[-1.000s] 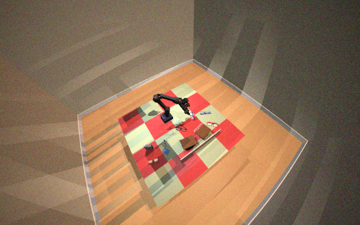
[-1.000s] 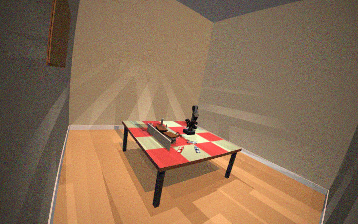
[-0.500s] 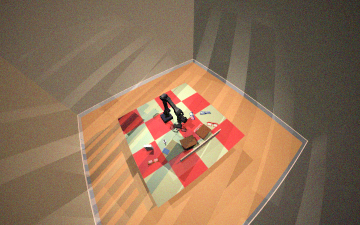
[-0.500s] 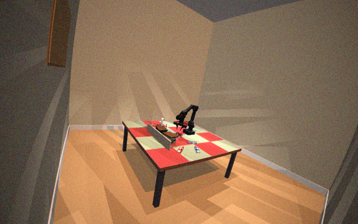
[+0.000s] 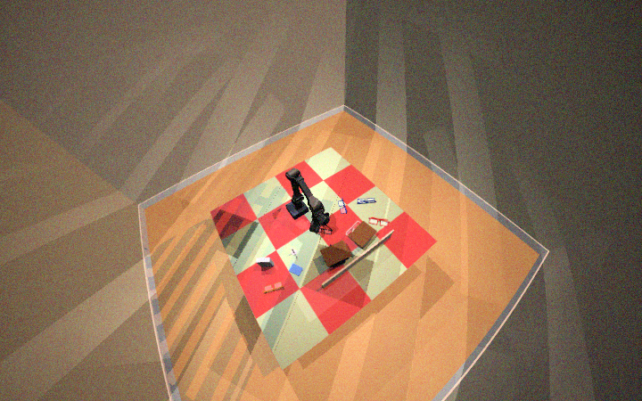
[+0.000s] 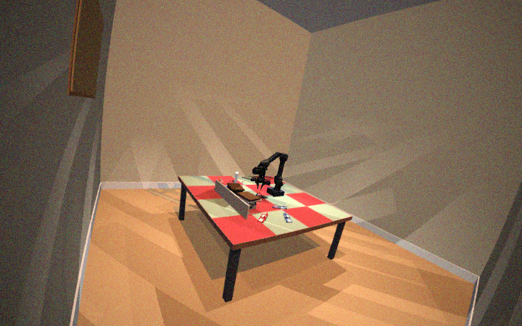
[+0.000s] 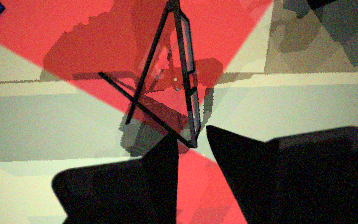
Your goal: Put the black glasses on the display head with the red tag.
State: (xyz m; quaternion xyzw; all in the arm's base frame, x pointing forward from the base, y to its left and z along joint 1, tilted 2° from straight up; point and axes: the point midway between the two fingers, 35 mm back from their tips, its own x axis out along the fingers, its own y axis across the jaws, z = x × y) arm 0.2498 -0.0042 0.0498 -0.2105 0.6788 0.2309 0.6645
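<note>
Now: the grey object 20 mm behind my gripper tip, 440 mm to the right of it and 20 mm below it. From my gripper tip the other things lie so: long pale board (360 mm ahead, 60 mm to the left, 20 mm below); then blue square (130 mm ahead, 310 mm to the right, 70 mm below).
</note>
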